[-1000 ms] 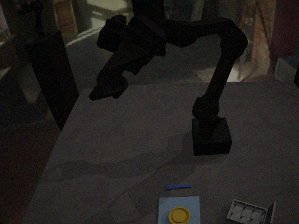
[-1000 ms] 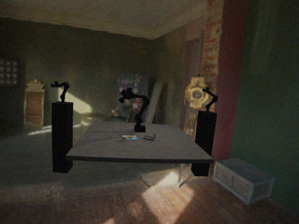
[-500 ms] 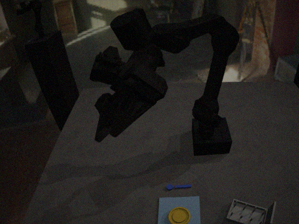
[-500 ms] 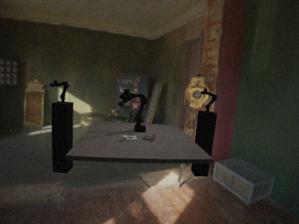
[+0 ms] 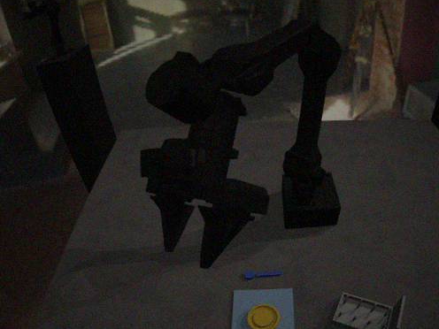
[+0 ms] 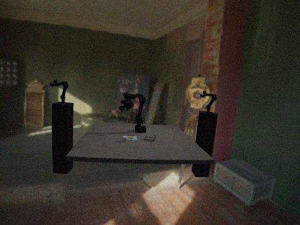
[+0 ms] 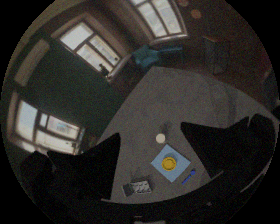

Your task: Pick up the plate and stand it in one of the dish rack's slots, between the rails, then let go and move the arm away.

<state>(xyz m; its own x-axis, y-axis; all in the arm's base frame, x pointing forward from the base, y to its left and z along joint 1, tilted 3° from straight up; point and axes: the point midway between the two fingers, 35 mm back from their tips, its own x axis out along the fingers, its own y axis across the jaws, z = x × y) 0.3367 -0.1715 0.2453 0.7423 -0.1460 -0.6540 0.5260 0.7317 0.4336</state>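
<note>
Right now my gripper tip is 30 cm above the yellow plate, 10 cm to the right of it and 4 cm past it. Round my gripper tip: light blue mat: 31 cm below, 10 cm to the left, 4 cm behind; blue spoon: 31 cm below, 16 cm behind, 8 cm to the left; dish rack: 31 cm to the left, 29 cm below, 4 cm behind.
</note>
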